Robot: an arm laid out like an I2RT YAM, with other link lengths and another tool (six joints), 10 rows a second.
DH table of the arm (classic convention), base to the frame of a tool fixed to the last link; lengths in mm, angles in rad. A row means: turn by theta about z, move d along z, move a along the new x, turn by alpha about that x. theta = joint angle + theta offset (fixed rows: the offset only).
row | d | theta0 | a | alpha
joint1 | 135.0 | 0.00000 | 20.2 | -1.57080
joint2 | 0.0 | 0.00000 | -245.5 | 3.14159
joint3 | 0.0 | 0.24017 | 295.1 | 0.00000
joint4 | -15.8 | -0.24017 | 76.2 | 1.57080
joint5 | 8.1 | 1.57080 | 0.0 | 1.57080
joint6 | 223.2 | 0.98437 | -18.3 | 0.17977
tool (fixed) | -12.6 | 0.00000 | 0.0 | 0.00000
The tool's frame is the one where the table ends.
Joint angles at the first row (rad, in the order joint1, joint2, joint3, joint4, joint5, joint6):
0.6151, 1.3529, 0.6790, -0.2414, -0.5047, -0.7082
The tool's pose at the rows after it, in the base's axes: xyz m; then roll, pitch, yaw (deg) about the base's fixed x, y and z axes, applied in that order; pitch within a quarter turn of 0, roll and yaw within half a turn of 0:
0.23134 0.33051 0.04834 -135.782 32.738 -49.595
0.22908 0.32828 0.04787 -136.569 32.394 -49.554
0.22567 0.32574 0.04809 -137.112 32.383 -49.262
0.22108 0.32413 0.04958 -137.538 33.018 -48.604
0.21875 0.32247 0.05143 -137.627 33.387 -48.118
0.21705 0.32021 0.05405 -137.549 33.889 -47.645
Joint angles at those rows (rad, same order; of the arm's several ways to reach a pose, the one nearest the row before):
0.6151, 1.3516, 0.6857, -0.2689, -0.5203, -0.7210
0.6137, 1.3495, 0.6922, -0.2953, -0.5202, -0.7346
0.6100, 1.3416, 0.6922, -0.3180, -0.5274, -0.7484
0.6038, 1.3348, 0.6922, -0.3395, -0.5481, -0.7626
0.5970, 1.3274, 0.6921, -0.3551, -0.5622, -0.7743
0.5864, 1.3176, 0.6908, -0.3704, -0.5795, -0.7867

